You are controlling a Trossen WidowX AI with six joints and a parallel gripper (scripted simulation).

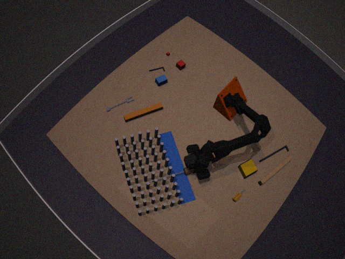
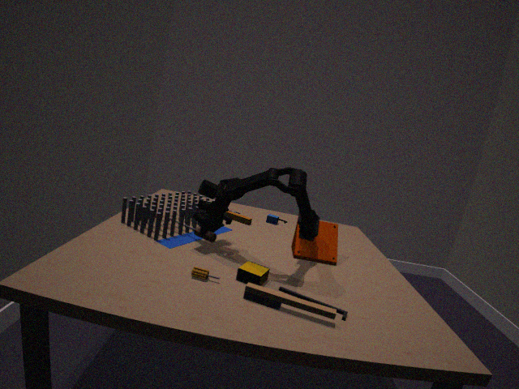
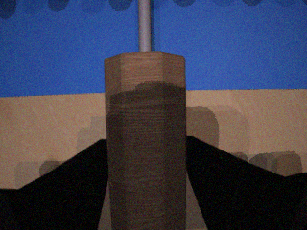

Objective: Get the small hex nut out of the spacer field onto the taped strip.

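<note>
Right now my gripper tip is 70 mm to the left of the blue taped strip, 40 mm short of it and 30 mm above it. From my gripper tip the other things lie so: yellow screwdriver (280 mm to the left, 80 mm behind, 20 mm below); yellow block (230 mm behind, 210 mm to the left, 10 mm below); metal pick tool (90 mm ahead, 40 mm to the right).
</note>
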